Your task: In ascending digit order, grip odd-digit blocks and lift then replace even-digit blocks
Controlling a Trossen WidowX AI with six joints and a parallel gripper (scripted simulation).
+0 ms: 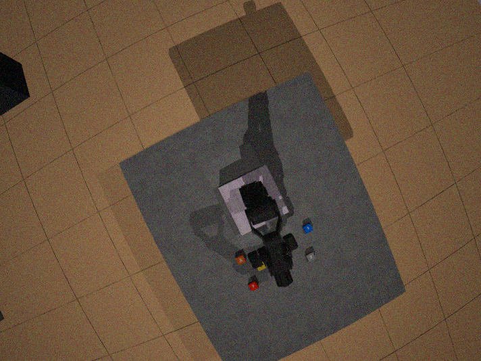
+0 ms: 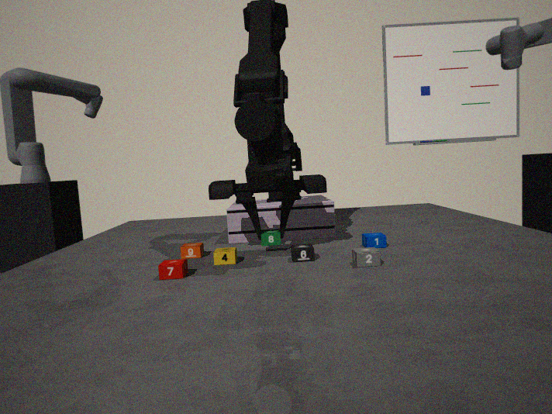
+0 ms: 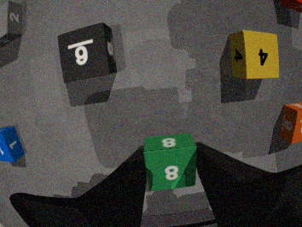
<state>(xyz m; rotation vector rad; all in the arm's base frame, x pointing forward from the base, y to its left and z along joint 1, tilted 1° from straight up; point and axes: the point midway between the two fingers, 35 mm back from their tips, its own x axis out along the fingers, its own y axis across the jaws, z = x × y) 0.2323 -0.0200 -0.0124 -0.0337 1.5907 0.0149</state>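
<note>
My gripper tip is 10 mm past the green 8 block. Round my gripper tip: yellow 4 block 60 mm ahead, 70 mm to the right, 10 mm below; orange 9 block 130 mm to the right, 10 mm below; black 6 block 70 mm ahead, 50 mm to the left, 10 mm below.
</note>
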